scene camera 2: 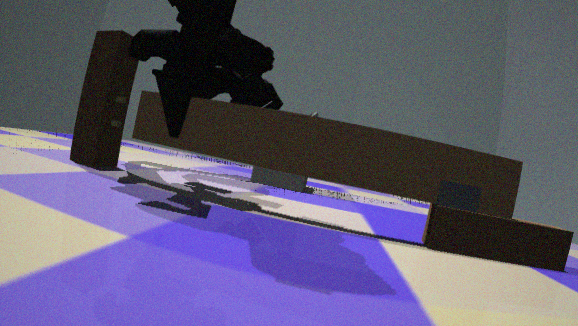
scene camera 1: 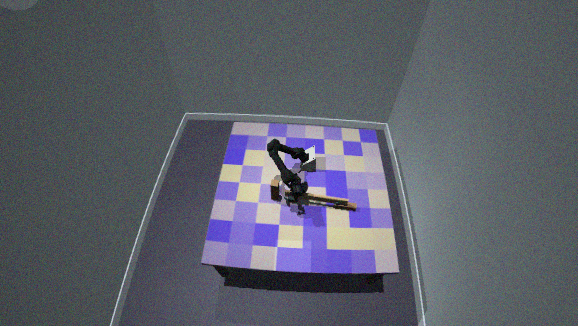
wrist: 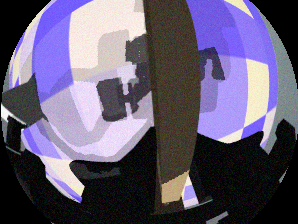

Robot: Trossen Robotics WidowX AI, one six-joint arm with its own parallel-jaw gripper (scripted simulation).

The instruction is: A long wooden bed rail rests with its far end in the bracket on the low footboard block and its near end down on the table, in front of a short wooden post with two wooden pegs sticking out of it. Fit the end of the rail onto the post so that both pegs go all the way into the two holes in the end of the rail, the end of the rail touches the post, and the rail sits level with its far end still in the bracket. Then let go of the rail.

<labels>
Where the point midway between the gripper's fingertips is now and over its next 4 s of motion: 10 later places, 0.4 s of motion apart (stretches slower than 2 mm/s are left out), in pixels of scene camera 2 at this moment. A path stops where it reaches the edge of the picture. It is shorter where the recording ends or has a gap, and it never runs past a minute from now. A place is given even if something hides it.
My gripper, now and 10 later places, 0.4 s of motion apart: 178,138; 178,138; 176,137; 173,136; 171,137; 168,136; 166,135; 164,135; 161,134; 158,134; 156,133
</labels>
